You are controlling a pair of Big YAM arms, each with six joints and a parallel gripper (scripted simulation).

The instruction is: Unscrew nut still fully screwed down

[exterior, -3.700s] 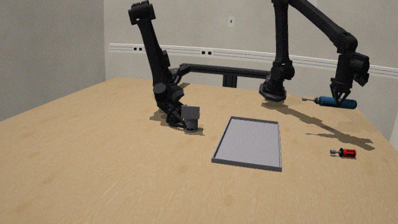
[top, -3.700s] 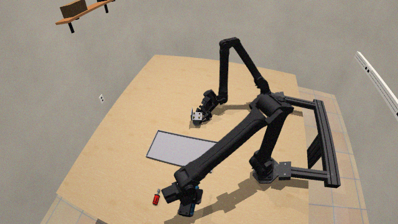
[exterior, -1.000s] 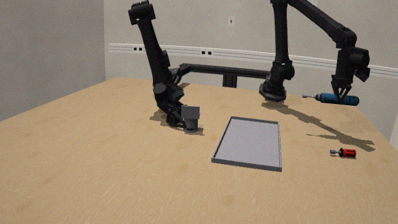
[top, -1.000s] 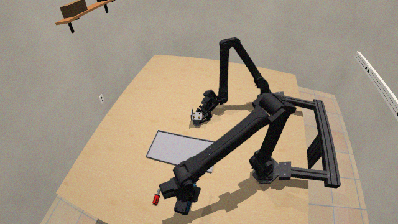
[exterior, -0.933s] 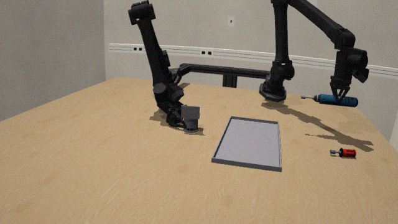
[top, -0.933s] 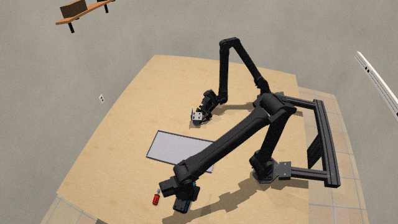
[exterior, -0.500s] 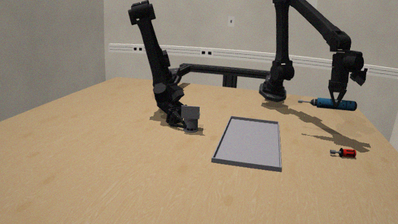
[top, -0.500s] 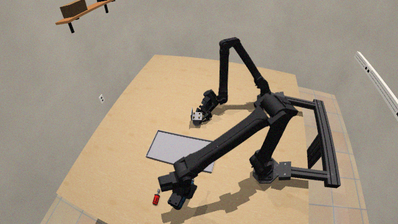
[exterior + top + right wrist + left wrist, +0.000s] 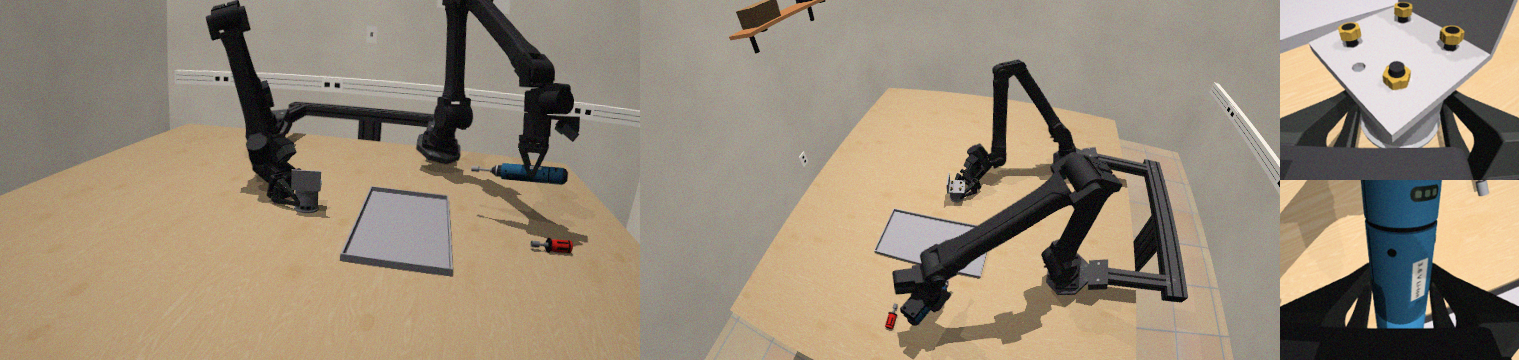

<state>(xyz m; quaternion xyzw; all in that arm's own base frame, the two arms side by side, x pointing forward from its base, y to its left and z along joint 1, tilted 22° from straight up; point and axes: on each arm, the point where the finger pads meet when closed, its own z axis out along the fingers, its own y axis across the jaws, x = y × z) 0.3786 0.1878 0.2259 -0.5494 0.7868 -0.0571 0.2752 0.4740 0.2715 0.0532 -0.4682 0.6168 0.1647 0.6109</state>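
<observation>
Right now my right hand is 50 mm below the grey bracket. Round my right hand: shallow grey tray 250 mm to the left, 40 mm ahead, 20 mm below; small red-handled screwdriver 590 mm to the left, 90 mm ahead, 10 mm below.
</observation>
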